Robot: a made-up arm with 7 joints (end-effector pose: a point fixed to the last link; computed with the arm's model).
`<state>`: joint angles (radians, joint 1 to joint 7).
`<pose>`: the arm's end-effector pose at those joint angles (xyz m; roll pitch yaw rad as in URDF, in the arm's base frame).
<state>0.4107 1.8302 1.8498 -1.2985 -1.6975 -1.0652 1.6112</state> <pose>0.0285 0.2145 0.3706 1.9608 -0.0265 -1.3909</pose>
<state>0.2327 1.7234 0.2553 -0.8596 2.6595 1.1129 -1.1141</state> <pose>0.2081 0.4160 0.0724 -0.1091 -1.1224 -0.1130</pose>
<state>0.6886 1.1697 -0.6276 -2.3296 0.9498 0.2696 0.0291</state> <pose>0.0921 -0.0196 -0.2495 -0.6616 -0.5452 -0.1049</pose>
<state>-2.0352 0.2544 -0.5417 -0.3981 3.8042 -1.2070 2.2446</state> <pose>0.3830 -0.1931 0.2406 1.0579 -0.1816 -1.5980</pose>
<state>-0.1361 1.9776 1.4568 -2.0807 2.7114 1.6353 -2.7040</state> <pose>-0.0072 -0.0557 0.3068 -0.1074 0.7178 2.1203</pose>
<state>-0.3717 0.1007 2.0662 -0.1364 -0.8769 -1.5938 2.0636</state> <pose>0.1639 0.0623 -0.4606 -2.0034 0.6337 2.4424</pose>
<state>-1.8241 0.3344 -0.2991 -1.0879 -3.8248 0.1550 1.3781</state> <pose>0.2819 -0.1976 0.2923 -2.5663 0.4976 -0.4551</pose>
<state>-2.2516 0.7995 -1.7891 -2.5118 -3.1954 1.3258 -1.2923</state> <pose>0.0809 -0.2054 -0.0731 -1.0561 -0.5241 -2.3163</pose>
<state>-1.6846 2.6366 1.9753 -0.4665 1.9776 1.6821 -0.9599</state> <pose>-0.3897 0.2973 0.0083 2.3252 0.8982 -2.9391</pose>
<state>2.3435 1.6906 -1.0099 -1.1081 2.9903 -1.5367 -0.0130</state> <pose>-0.3234 0.2370 0.2034 1.8434 0.3294 -0.1343</pose>
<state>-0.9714 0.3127 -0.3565 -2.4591 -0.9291 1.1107 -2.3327</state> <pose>0.1033 -0.1475 0.1623 2.9216 0.5288 -0.1341</pose>
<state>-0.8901 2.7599 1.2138 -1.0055 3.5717 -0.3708 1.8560</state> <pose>-0.2885 -0.0501 0.3537 -2.6928 -0.3321 -0.6465</pose>
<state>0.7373 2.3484 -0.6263 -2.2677 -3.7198 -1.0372 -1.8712</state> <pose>0.0724 0.1673 -0.2100 0.9955 0.2019 -1.1173</pose>
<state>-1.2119 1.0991 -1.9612 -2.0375 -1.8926 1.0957 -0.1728</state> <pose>0.1974 -0.0752 -0.2397 -3.0609 1.2447 -1.1696</pose>
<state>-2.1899 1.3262 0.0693 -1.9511 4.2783 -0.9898 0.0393</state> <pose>-0.1490 -0.0009 0.2994 -2.4799 0.0742 0.1266</pose>
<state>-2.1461 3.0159 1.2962 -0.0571 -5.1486 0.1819 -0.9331</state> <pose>-0.3676 0.2914 -0.1471 -1.4101 0.5080 -2.1319</pose>
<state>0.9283 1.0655 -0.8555 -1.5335 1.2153 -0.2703 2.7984</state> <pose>-0.1428 0.0989 -0.3593 0.1417 0.2359 3.1330</pose>
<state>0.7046 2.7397 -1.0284 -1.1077 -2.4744 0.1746 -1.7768</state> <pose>0.1721 0.3961 0.1254 1.2754 -0.0552 -0.2573</pose>
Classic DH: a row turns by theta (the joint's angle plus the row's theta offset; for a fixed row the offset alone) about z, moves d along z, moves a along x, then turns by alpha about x. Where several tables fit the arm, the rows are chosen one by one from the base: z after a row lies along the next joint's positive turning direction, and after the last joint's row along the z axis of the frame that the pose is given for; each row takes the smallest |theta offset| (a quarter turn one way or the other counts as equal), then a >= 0, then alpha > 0; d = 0 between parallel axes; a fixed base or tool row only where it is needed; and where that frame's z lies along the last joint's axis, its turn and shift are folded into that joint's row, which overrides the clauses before.
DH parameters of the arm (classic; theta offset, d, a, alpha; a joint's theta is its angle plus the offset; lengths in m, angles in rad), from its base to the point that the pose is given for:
base (fixed): 0 0 0 -1.2217
joint 1: 1.5708 0 0 1.5708
joint 2: 1.2217 0 0 -1.5708
joint 3: -1.5708 -0.1863 0.0209 -1.5708
joint 4: 0 0 -0.0368 1.5708
joint 5: 0 -0.3037 0 -1.5708
joint 6: 0 0 0 1.5708
joint 7: 0 0 0 0

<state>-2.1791 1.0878 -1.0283 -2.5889 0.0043 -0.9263 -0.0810</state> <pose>0.0056 -0.2063 0.0708 0.6570 0.2788 1.4500</pose>
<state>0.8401 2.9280 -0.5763 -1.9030 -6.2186 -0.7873 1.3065</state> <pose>0.1867 0.2658 -0.1086 -0.3123 0.2451 -0.9410</pose>
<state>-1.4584 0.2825 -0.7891 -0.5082 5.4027 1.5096 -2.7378</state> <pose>0.4699 -0.1352 -0.0026 -2.0558 0.4297 2.4184</pose>
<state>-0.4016 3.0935 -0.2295 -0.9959 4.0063 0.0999 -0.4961</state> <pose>0.1002 0.0522 0.4459 -2.8035 -0.6199 2.6640</pose>
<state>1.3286 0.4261 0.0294 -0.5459 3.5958 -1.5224 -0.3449</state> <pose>-0.4145 0.1245 -0.2249 -2.3826 -0.9879 -0.1474</pose>
